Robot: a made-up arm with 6 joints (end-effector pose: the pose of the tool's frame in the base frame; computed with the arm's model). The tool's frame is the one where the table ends. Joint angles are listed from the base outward.
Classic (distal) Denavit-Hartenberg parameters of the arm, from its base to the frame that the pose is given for. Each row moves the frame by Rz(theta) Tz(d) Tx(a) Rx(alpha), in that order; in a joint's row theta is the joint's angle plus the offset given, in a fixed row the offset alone. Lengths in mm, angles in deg.
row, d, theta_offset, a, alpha
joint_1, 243.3, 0, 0, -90
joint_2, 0, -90, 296, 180
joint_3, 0, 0, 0, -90
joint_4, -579.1, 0, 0, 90
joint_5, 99.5, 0, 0, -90
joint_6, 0, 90, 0, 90
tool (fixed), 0, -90, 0, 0
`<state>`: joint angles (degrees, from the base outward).
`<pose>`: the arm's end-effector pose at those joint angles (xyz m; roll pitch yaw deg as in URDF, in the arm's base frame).
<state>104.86 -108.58 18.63 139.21 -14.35 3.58</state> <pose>0.1022 -0.6790 0.5709 28.07 -41.16 -62.72</pose>
Working (the frame after each row of the table, in the pose's form):
after joint_1: 0.0000 0.0000 0.2433 -90.00 0.00 104.86
after joint_2: 0.0720 -0.2712 0.1490 -90.00 18.58 -75.14
after joint_3: 0.0720 -0.2712 0.1490 180.00 37.21 -75.14
after joint_4: 0.1618 -0.6097 0.6102 -116.38 -27.25 152.15
after joint_5: 0.1022 -0.6790 0.5709 149.02 -39.86 160.40
after joint_6: 0.1022 -0.6790 0.5709 -44.73 -20.75 46.62

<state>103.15 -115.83 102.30 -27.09 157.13 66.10</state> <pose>0.2569 -0.7101 -0.2076 -88.13 -17.26 92.47</pose>
Working (the frame after each row of the table, in the pose's form):
after joint_1: 0.0000 0.0000 0.2433 -90.00 0.00 103.15
after joint_2: 0.0606 -0.2594 0.1143 -90.00 25.83 -76.85
after joint_3: 0.0606 -0.2594 0.1143 0.00 51.87 103.15
after joint_4: 0.1642 -0.7030 -0.2432 59.88 44.45 63.51
after joint_5: 0.2569 -0.7101 -0.2076 -129.64 -62.28 -141.28
after joint_6: 0.2569 -0.7101 -0.2076 -84.01 72.64 98.74

